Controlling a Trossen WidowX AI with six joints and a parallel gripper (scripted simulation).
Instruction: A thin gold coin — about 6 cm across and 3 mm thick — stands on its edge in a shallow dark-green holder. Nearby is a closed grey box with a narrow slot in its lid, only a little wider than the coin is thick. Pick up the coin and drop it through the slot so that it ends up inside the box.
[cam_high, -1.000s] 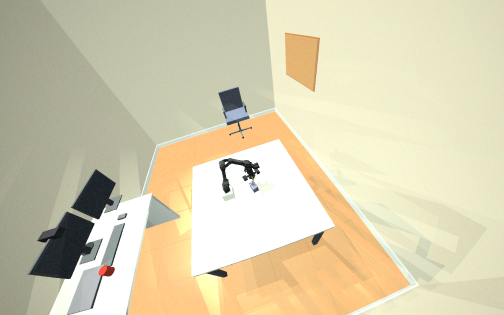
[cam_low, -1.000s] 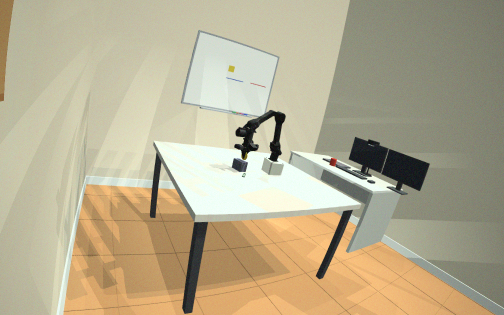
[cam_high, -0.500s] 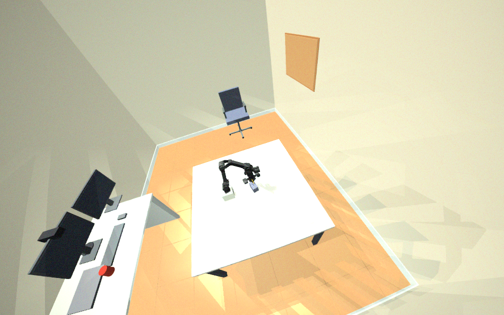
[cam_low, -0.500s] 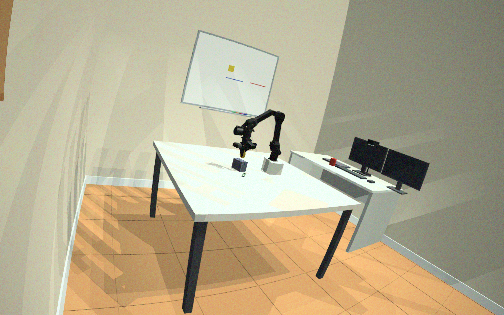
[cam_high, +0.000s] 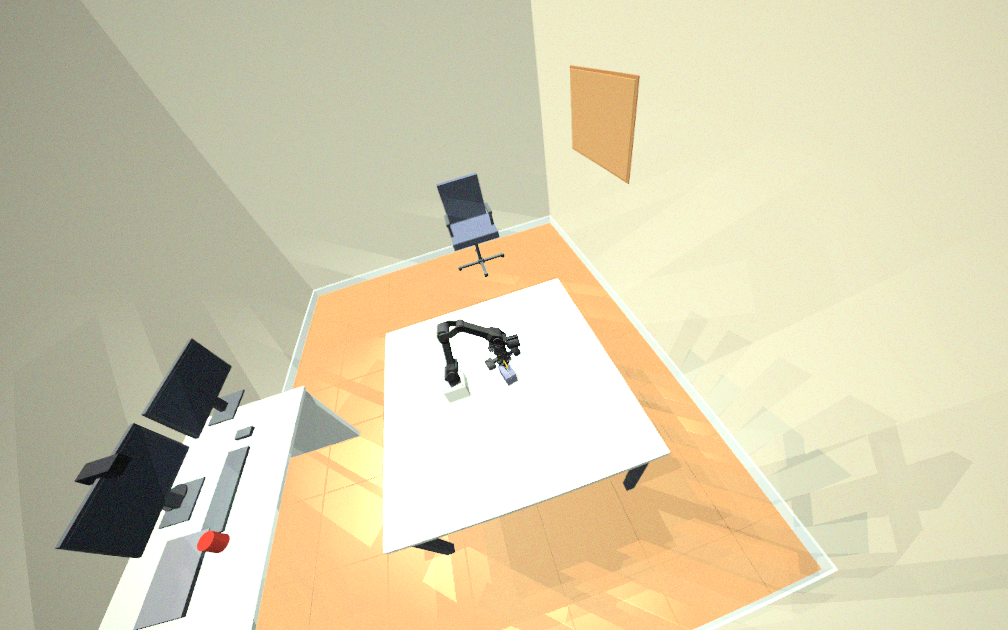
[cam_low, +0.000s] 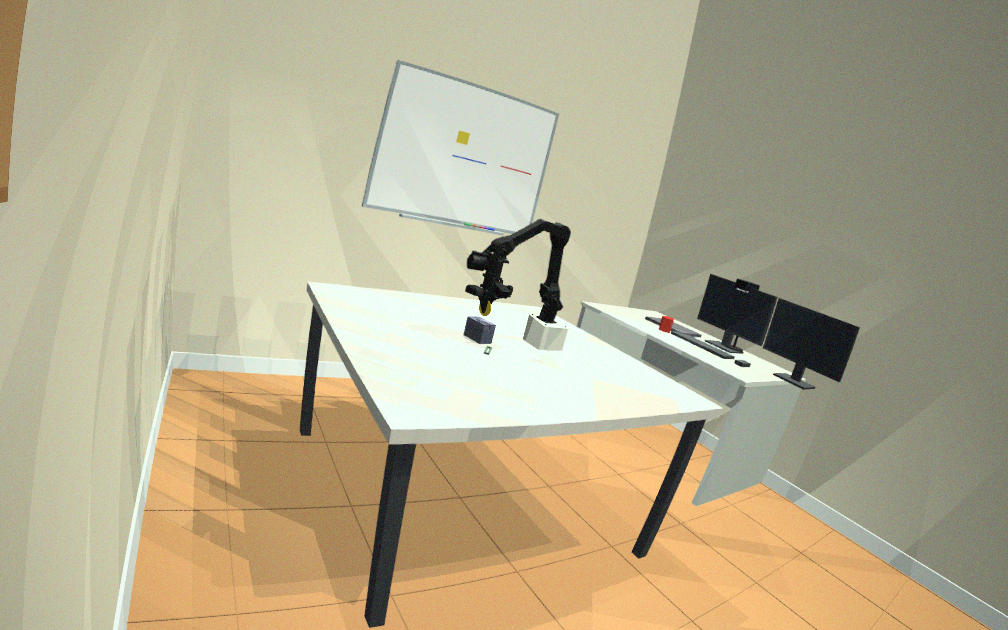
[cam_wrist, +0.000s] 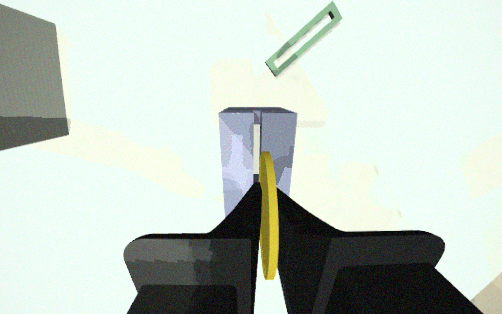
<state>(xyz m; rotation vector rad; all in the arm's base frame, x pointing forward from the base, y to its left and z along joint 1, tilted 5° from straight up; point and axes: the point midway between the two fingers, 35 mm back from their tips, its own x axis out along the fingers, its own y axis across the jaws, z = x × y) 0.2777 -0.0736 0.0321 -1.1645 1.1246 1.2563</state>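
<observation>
The gold coin is 2 cm above my gripper tip.
</observation>
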